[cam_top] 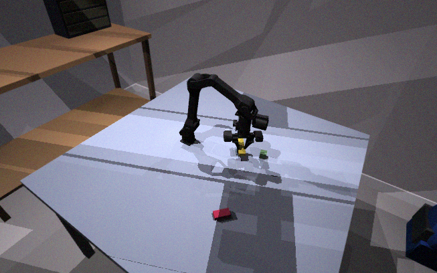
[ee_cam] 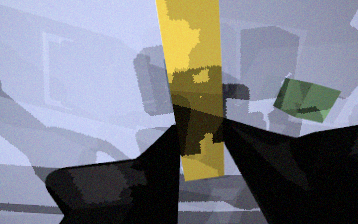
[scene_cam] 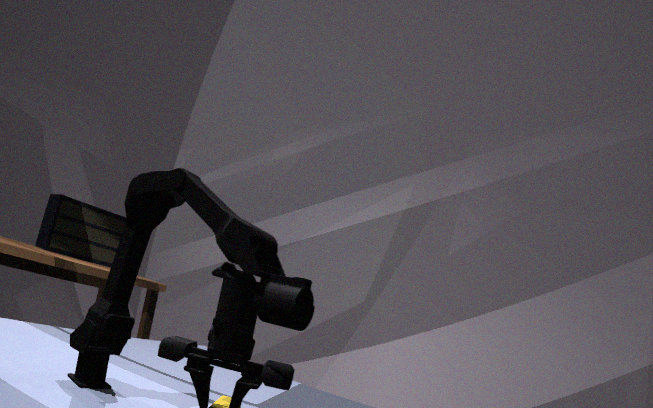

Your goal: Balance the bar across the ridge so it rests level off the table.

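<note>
Now: the yellow bar 20 mm behind my gripper tip and 20 mm to the left of it. The rest, counted from my gripper tip: green cube (100 mm ahead, 60 mm to the left, 30 mm below); red flat block (100 mm ahead, 350 mm to the right, 40 mm below).
</note>
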